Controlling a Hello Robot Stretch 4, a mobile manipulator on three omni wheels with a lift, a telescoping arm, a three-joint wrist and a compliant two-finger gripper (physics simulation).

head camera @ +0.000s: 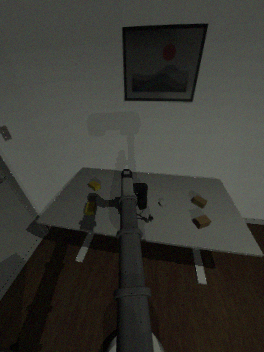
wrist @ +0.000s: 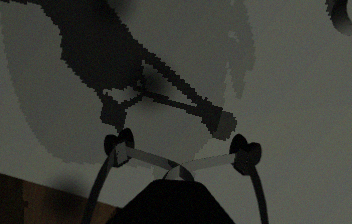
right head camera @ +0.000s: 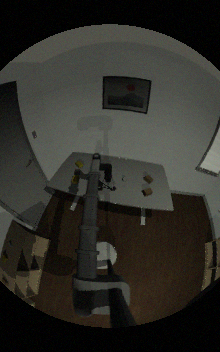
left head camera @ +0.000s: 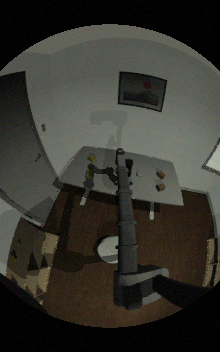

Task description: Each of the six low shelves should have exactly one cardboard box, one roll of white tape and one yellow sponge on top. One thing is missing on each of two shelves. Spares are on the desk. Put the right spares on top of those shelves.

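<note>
My gripper (wrist: 181, 143) (right head camera: 107, 186) is open and empty over the desk (head camera: 175, 231) (wrist: 300, 125), left of a small white tape roll (head camera: 161, 202) (left head camera: 138, 174) (right head camera: 124, 178), part of which shows at the wrist view's top right. Two brown cardboard boxes lie at the desk's right: a back one (head camera: 199, 201) (left head camera: 160, 174) and a front one (head camera: 202, 221) (left head camera: 160, 187). Two yellow sponges lie at the left: a back one (head camera: 94, 185) (right head camera: 79, 163) and a front one (head camera: 89, 208) (right head camera: 75, 179), in the arm's shadow. Light wooden low shelves (left head camera: 51, 242) (right head camera: 42, 245) show at lower left; their tops are dim.
More shelving (left head camera: 210, 252) (right head camera: 208, 255) shows at the right edge. My telescoping arm (head camera: 129, 250) reaches across the desk's front edge and hides part of its top. A wall with a framed picture (head camera: 162, 62) stands behind the desk. A dark door (left head camera: 17, 145) is at left.
</note>
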